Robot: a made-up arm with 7 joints. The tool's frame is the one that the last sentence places. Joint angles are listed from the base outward.
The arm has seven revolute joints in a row. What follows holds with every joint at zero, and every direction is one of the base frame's. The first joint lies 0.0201 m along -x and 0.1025 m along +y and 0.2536 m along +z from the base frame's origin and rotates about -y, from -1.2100 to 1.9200 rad. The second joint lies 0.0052 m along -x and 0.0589 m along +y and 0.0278 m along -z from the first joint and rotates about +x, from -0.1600 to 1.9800 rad. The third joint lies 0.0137 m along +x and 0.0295 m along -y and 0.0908 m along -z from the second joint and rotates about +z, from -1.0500 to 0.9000 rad. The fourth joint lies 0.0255 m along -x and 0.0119 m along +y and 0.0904 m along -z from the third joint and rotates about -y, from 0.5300 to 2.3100 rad. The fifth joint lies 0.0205 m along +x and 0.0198 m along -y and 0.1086 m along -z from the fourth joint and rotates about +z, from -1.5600 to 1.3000 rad. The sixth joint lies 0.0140 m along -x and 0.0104 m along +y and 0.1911 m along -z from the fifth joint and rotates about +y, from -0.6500 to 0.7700 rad. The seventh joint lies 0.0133 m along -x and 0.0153 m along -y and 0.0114 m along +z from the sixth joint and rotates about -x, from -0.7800 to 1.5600 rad. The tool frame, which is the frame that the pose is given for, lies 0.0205 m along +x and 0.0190 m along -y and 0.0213 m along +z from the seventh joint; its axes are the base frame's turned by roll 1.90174, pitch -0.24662 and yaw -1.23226 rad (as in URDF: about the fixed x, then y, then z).
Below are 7 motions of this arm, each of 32 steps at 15 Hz.
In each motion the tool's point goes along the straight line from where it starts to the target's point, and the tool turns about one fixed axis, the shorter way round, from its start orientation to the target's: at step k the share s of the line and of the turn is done. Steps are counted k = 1, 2, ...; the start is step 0. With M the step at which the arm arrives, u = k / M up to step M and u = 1 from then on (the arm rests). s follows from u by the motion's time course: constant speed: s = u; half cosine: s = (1 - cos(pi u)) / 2; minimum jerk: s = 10 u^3 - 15 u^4 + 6 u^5.
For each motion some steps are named. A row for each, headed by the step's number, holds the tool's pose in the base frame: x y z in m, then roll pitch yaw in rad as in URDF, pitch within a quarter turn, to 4 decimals.
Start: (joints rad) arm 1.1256 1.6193 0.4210 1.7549 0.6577 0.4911 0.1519
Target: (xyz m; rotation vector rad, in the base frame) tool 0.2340 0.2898 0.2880 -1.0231 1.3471 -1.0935
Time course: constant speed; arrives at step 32
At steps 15, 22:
15: 0.1392 0.2691 0.3860 -1.6514 0.2937 -1.3441
22: 0.1782 0.2776 0.3456 -1.6243 0.2575 -1.4629

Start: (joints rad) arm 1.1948 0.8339 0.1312 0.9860 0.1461 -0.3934 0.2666
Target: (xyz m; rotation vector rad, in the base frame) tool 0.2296 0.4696 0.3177 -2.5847 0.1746 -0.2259
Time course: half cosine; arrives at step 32
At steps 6, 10, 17, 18, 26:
6: 0.2999 0.3878 0.3430 -1.8413 0.2547 -1.3000
10: 0.2893 0.4001 0.3392 -1.9208 0.1478 -1.1487
17: 0.2642 0.4293 0.3302 -2.1646 -0.0472 -0.7623
18: 0.2605 0.4336 0.3288 -2.2067 -0.0673 -0.7012
26: 0.2361 0.4621 0.3200 -2.5051 -0.1307 -0.2833

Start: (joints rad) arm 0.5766 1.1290 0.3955 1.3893 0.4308 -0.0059 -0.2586
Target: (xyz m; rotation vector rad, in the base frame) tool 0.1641 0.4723 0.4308 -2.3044 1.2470 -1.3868
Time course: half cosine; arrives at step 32
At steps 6, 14, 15, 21, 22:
6: 0.2313 0.3694 0.3273 -1.9626 -0.0396 -1.1033
14: 0.2079 0.4052 0.3633 -2.1113 -0.2619 -1.1949
15: 0.2044 0.4106 0.3687 -2.1328 -0.2969 -1.2063
21: 0.1835 0.4426 0.4009 -2.2573 -0.5060 -1.2593
22: 0.1804 0.4473 0.4057 -2.2758 -0.5374 -1.2651

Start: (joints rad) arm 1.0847 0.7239 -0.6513 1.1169 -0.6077 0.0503 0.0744
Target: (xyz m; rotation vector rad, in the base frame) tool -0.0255 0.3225 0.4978 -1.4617 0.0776 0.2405
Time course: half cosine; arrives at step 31
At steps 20, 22, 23, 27, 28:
20: 0.0884 0.2946 0.4225 -1.4817 0.5702 -0.0746
22: 0.0534 0.3032 0.4456 -1.4652 0.4569 -0.0112
23: 0.0378 0.3070 0.4559 -1.4606 0.4060 0.0155
27: -0.0090 0.3185 0.4869 -1.4558 0.2531 0.0912
28: -0.0162 0.3202 0.4916 -1.4562 0.2297 0.1025

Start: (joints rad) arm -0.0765 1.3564 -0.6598 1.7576 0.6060 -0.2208 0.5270
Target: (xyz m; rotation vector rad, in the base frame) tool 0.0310 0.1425 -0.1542 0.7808 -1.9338 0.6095
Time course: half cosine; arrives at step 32
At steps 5, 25, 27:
5: 0.1275 0.2323 -0.0060 2.9121 -0.3317 -2.7586
25: 0.0426 0.1533 -0.1363 -2.9912 -1.0042 -2.5159
27: 0.0371 0.1481 -0.1449 -2.9631 -1.0505 -2.5089

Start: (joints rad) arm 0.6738 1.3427 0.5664 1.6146 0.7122 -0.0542 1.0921
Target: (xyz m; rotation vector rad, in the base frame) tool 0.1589 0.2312 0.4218 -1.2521 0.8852 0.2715
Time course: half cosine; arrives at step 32
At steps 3, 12, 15, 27, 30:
3: 0.1323 0.3344 0.4038 -2.5833 0.9941 -2.2903
12: 0.1401 0.3041 0.4091 -2.2030 1.0696 -1.6748
15: 0.1440 0.2891 0.4117 -1.9908 1.0585 -1.3469
27: 0.1573 0.2374 0.4207 -1.5329 0.8244 -0.4776
30: 0.1586 0.2322 0.4216 -1.5127 0.7913 -0.4136

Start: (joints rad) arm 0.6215 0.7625 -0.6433 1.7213 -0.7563 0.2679 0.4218
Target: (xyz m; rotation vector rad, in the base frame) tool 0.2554 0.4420 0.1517 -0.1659 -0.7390 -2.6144
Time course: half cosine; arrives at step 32
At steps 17, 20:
17: 0.2638 0.2948 0.1547 1.2752 0.3078 3.1121
20: 0.2612 0.3413 0.1537 1.0534 0.1087 -3.0870

